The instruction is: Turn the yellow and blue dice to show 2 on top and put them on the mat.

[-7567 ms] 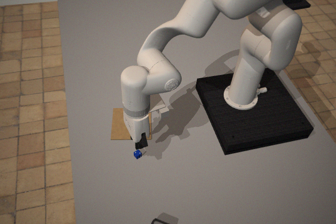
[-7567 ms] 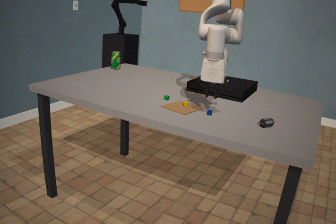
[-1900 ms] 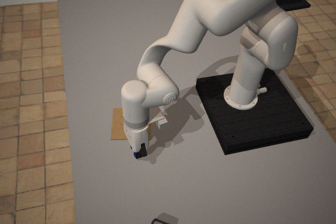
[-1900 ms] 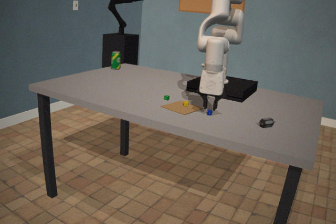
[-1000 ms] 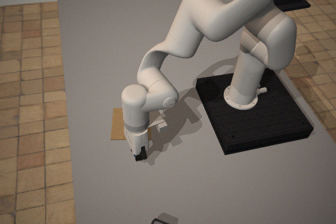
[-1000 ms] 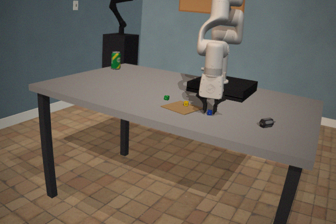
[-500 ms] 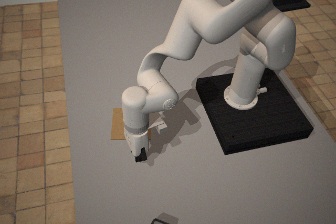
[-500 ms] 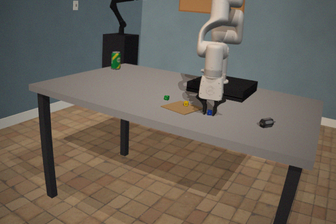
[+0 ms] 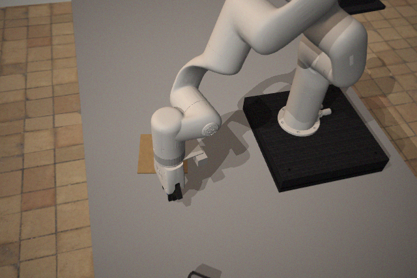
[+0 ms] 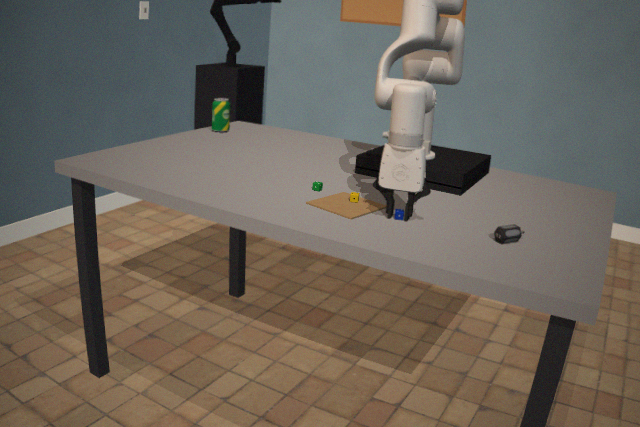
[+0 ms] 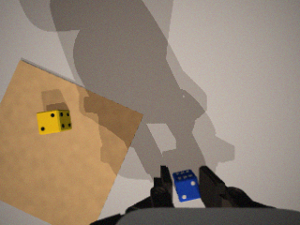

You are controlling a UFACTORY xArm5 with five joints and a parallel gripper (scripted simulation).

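Right now my hand is 1 cm above the blue die. The rest, counted from my hand: green die (9 cm behind, 25 cm to the right, 1 cm below); mat (2 cm behind, 13 cm to the right, 2 cm below); yellow die (5 cm behind, 13 cm to the right, 1 cm below).
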